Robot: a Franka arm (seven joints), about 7 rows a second.
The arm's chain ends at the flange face. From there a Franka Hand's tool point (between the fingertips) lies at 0.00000 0.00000 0.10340 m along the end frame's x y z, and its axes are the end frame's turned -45 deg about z.
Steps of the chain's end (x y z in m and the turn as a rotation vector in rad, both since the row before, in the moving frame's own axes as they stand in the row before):
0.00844 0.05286 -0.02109 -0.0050 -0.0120 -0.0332
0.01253 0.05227 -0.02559 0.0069 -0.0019 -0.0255
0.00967 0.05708 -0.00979 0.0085 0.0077 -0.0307
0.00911 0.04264 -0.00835 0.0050 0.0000 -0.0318
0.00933 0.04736 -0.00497 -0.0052 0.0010 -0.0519
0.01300 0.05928 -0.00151 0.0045 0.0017 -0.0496
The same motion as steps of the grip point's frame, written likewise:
-0.03266 0.04285 -0.02110 0.0049 -0.0120 -0.0332
-0.02774 0.04517 -0.02559 0.0062 0.0035 -0.0255
-0.03234 0.04712 -0.00980 0.0006 0.0115 -0.0307
-0.02335 0.03622 -0.00835 0.0035 0.0035 -0.0318
-0.02719 0.04055 -0.00497 -0.0044 -0.0030 -0.0519
-0.03228 0.05089 -0.00151 0.0020 0.0044 -0.0496

